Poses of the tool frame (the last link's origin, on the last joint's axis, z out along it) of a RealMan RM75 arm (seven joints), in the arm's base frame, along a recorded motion.
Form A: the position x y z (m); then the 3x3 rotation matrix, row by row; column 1 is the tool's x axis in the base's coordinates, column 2 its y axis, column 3 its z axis. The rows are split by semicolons.
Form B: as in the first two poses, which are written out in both.
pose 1, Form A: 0.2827 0.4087 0.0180; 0.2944 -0.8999 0.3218; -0.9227 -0.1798 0.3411; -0.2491 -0.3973 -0.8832
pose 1, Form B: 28.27 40.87 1.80; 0.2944 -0.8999 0.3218; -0.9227 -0.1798 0.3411; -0.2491 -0.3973 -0.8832
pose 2, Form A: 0.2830 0.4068 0.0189; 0.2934 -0.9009 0.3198; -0.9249 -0.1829 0.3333; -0.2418 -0.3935 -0.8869
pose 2, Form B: 28.30 40.68 1.89; 0.2934 -0.9009 0.3198; -0.9249 -0.1829 0.3333; -0.2418 -0.3935 -0.8869
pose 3, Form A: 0.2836 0.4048 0.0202; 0.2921 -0.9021 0.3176; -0.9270 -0.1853 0.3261; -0.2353 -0.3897 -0.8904
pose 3, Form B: 28.36 40.48 2.02; 0.2921 -0.9021 0.3176; -0.9270 -0.1853 0.3261; -0.2353 -0.3897 -0.8904
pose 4, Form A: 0.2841 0.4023 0.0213; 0.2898 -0.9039 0.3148; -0.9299 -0.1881 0.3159; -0.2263 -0.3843 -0.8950
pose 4, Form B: 28.41 40.23 2.13; 0.2898 -0.9039 0.3148; -0.9299 -0.1881 0.3159; -0.2263 -0.3843 -0.8950
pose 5, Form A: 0.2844 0.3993 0.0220; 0.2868 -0.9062 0.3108; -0.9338 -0.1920 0.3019; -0.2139 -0.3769 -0.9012
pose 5, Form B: 28.44 39.93 2.20; 0.2868 -0.9062 0.3108; -0.9338 -0.1920 0.3019; -0.2139 -0.3769 -0.9012
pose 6, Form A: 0.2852 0.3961 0.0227; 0.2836 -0.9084 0.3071; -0.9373 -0.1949 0.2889; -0.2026 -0.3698 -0.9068
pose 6, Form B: 28.52 39.61 2.27; 0.2836 -0.9084 0.3071; -0.9373 -0.1949 0.2889; -0.2026 -0.3698 -0.9068
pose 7, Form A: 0.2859 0.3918 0.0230; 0.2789 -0.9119 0.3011; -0.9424 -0.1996 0.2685; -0.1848 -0.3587 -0.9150
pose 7, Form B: 28.59 39.18 2.30; 0.2789 -0.9119 0.3011; -0.9424 -0.1996 0.2685; -0.1848 -0.3587 -0.9150
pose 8, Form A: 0.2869 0.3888 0.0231; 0.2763 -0.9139 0.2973; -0.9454 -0.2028 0.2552; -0.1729 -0.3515 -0.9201
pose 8, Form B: 28.69 38.88 2.31; 0.2763 -0.9139 0.2973; -0.9454 -0.2028 0.2552; -0.1729 -0.3515 -0.9201
